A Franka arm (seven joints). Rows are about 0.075 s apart.
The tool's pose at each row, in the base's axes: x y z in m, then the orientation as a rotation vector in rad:
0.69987, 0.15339, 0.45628, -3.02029, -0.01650, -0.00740
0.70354, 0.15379, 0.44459, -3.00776, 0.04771, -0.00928
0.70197, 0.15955, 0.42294, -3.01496, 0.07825, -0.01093
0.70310, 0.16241, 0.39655, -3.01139, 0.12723, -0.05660
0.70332, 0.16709, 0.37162, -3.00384, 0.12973, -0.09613
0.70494, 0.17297, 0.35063, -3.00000, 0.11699, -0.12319
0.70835, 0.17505, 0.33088, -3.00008, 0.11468, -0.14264
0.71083, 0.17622, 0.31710, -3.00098, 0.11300, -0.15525
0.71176, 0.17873, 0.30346, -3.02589, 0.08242, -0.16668
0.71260, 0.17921, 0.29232, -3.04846, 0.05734, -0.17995
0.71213, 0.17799, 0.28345, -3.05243, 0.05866, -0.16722
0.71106, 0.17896, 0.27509, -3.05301, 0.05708, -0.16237
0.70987, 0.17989, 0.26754, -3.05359, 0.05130, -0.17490
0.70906, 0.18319, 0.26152, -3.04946, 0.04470, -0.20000
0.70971, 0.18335, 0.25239, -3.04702, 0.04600, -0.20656
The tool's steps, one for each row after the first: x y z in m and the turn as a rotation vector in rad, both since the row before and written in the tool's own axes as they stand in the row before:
0.00361, 0.00106, 0.01167, 0.01209, 0.00391, 0.04243
-0.00184, -0.00277, 0.02221, -0.00786, 0.00254, 0.01999
0.00087, 0.00042, 0.02655, 0.00214, 0.03218, 0.03053
-0.00098, -0.00145, 0.02531, 0.00755, 0.02608, 0.00032
-0.00013, -0.00309, 0.02164, 0.00443, 0.01728, -0.00941
0.00171, 0.00045, 0.02007, -0.00025, 0.01279, -0.00245
0.00114, 0.00059, 0.01399, -0.00106, 0.00828, -0.00177
-0.00061, -0.00067, 0.01387, -0.02313, 0.00618, -0.02239
-0.00038, 0.00074, 0.01115, -0.02152, 0.00753, -0.01843
-0.00144, 0.00202, 0.00862, -0.00349, -0.00835, 0.00099
-0.00200, -0.00021, 0.00824, -0.00030, -0.00322, -0.00092
-0.00201, -0.00024, 0.00743, -0.00080, 0.00801, -0.00418
-0.00161, -0.00276, 0.00613, 0.00324, 0.01630, -0.00479
-0.00054, 0.00062, 0.00912, 0.00199, 0.00439, 0.00081

